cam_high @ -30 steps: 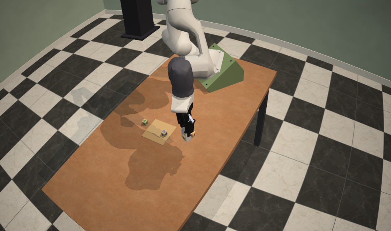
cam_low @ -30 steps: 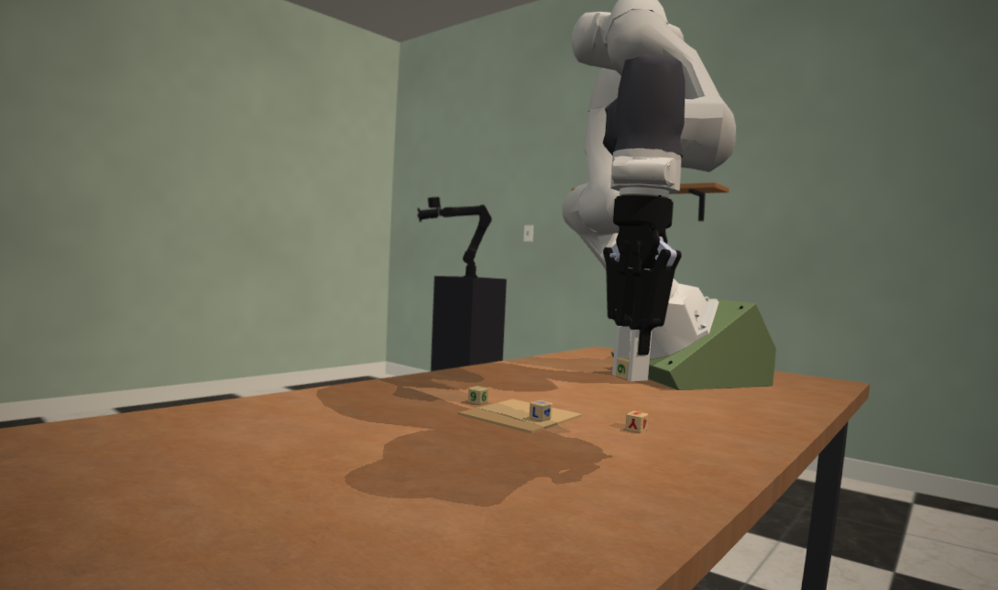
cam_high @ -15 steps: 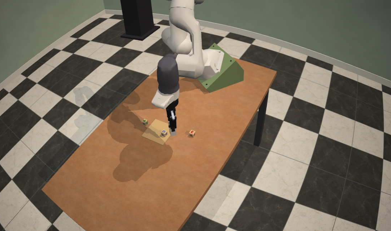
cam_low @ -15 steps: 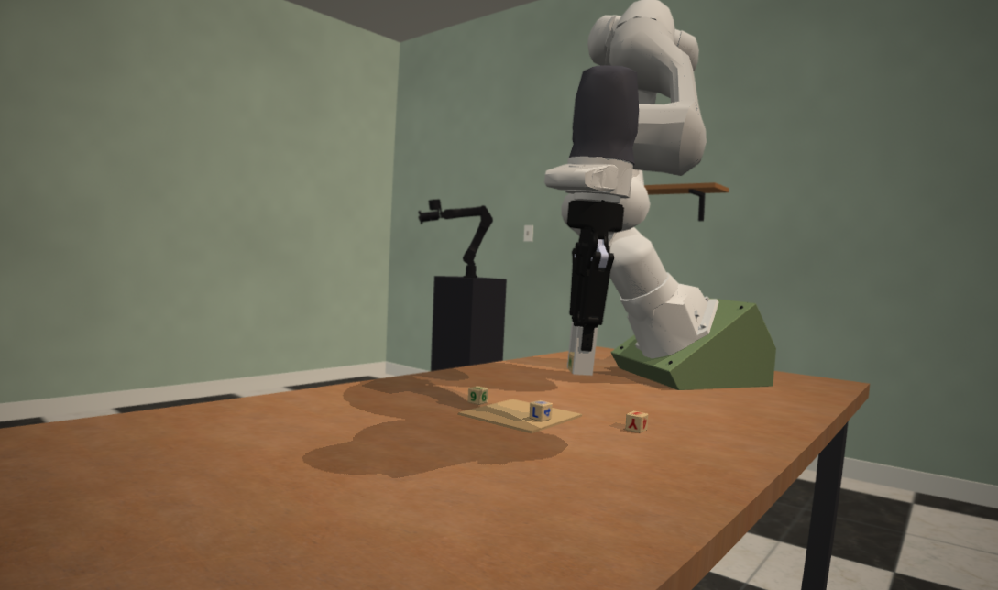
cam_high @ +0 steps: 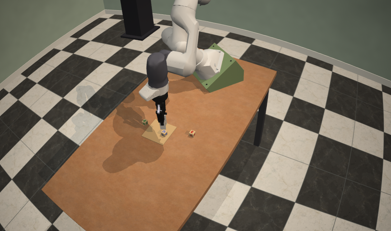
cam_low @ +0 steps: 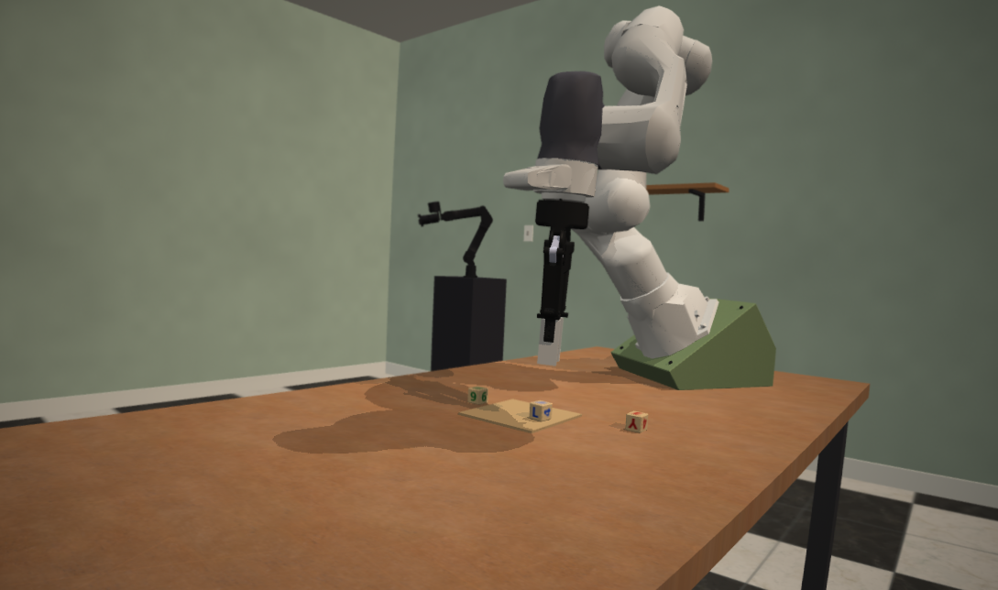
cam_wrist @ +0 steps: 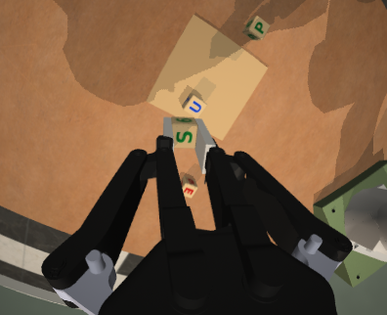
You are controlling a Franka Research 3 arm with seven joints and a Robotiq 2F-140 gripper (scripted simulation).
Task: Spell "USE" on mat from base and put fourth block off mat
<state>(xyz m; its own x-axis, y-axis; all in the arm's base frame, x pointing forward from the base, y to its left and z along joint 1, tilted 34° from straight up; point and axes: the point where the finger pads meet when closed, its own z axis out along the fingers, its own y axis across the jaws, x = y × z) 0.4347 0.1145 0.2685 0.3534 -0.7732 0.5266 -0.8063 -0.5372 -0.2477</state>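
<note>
The U block lies 11 cm below my hand, 2 cm to the right of it and 2 cm behind it. The rest, counted from my hand: E block: 12 cm below, 11 cm to the left, 8 cm behind; mat: 13 cm below, 6 cm to the right, 3 cm behind; S block: 2 cm below.
</note>
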